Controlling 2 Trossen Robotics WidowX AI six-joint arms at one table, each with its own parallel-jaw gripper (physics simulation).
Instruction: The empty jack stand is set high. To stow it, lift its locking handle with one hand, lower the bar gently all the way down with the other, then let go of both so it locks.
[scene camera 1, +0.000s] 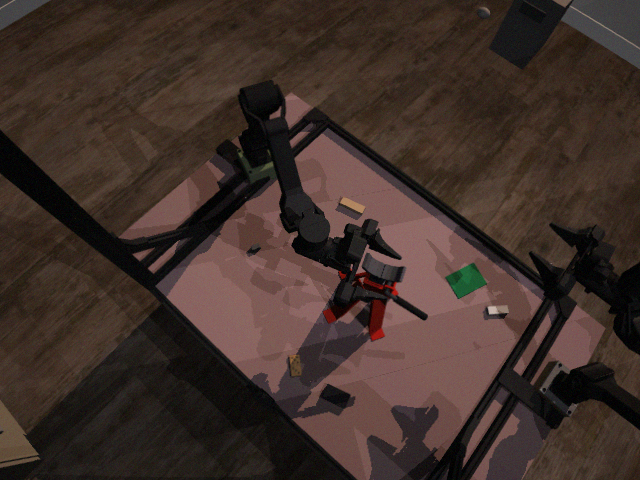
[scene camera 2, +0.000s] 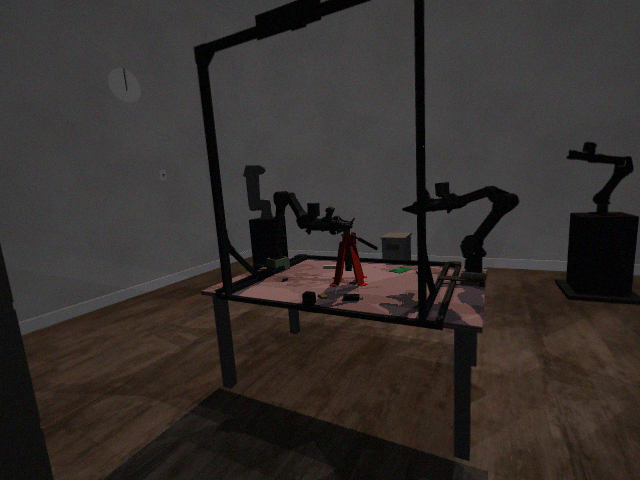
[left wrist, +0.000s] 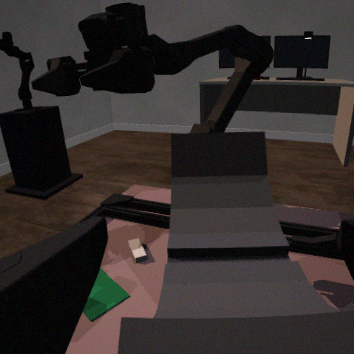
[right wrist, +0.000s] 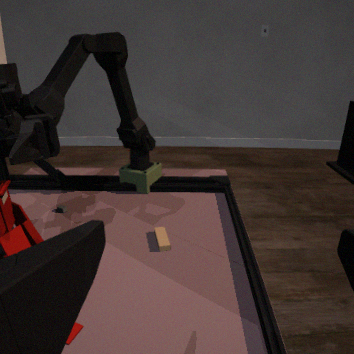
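The jack stand stands upright on red legs near the table's middle, its bar raised. Its grey curved saddle tops the bar and fills the middle of the left wrist view. The black locking handle slopes down to the right, away from the stand. My left gripper is open, at saddle height, its fingers on either side of the saddle; contact cannot be told. My right gripper is open and empty, high at the right, apart from the stand.
A green square and a white block lie right of the stand. A tan block lies behind it. A speckled block and a black block lie in front. Black rails edge the table.
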